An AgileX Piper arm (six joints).
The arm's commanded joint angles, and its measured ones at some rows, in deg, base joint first. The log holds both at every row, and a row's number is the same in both.
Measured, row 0:
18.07, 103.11, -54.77, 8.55, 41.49, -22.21
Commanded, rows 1 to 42:
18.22, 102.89, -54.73, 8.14, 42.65, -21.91
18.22, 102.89, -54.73, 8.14, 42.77, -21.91
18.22, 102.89, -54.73, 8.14, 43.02, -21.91
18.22, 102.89, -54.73, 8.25, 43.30, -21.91
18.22, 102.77, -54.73, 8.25, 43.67, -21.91
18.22, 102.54, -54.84, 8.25, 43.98, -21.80
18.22, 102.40, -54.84, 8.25, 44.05, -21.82
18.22, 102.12, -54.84, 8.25, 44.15, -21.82
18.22, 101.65, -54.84, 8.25, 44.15, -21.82
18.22, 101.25, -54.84, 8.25, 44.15, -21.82
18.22, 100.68, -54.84, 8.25, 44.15, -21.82
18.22, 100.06, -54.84, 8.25, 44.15, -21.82
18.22, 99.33, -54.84, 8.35, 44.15, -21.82
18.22, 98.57, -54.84, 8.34, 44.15, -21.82
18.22, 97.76, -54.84, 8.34, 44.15, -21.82
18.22, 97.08, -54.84, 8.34, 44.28, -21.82
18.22, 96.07, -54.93, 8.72, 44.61, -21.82
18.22, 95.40, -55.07, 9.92, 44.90, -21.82
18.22, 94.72, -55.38, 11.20, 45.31, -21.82
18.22, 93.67, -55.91, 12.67, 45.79, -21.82
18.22, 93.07, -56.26, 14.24, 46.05, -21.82
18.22, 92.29, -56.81, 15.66, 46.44, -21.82
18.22, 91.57, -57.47, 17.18, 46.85, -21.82
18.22, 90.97, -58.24, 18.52, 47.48, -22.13
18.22, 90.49, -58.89, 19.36, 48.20, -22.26
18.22, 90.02, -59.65, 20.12, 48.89, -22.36
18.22, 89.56, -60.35, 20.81, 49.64, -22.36
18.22, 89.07, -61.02, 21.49, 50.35, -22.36
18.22, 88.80, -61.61, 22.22, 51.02, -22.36
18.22, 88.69, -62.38, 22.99, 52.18, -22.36
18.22, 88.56, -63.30, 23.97, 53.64, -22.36
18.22, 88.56, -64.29, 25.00, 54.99, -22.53
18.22, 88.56, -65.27, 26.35, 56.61, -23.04
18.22, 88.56, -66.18, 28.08, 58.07, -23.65
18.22, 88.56, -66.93, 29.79, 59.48, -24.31
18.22, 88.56, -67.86, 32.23, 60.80, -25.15
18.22, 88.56, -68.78, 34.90, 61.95, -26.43
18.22, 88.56, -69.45, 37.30, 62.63, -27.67
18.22, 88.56, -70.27, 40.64, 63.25, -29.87
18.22, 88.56, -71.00, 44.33, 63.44, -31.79
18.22, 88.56, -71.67, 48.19, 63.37, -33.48
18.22, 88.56, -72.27, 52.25, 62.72, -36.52
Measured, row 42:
18.07, 89.15, -69.75, 39.21, 62.15, -28.52
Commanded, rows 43 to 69:
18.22, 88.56, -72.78, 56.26, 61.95, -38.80
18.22, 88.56, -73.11, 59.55, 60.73, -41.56
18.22, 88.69, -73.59, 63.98, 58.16, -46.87
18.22, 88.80, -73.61, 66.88, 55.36, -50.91
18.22, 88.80, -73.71, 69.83, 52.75, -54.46
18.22, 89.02, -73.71, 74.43, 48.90, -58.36
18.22, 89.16, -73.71, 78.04, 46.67, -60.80
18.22, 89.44, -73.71, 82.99, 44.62, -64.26
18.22, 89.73, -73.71, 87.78, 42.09, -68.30
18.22, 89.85, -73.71, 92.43, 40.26, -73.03
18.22, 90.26, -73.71, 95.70, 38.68, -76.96
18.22, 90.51, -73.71, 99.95, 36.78, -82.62
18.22, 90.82, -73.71, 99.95, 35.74, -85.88
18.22, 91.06, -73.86, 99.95, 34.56, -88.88
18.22, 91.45, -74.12, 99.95, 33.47, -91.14
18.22, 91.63, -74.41, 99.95, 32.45, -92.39
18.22, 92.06, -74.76, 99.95, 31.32, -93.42
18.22, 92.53, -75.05, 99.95, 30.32, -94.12
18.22, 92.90, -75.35, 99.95, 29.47, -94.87
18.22, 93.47, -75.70, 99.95, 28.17, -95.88
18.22, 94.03, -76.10, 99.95, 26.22, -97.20
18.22, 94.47, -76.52, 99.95, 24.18, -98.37
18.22, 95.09, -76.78, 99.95, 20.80, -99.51
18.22, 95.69, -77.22, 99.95, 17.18, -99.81
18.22, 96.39, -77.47, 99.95, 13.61, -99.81
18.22, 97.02, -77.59, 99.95, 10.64, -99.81
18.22, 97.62, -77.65, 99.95, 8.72, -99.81
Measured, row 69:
18.29, 95.55, -76.84, 99.03, 19.20, -98.09
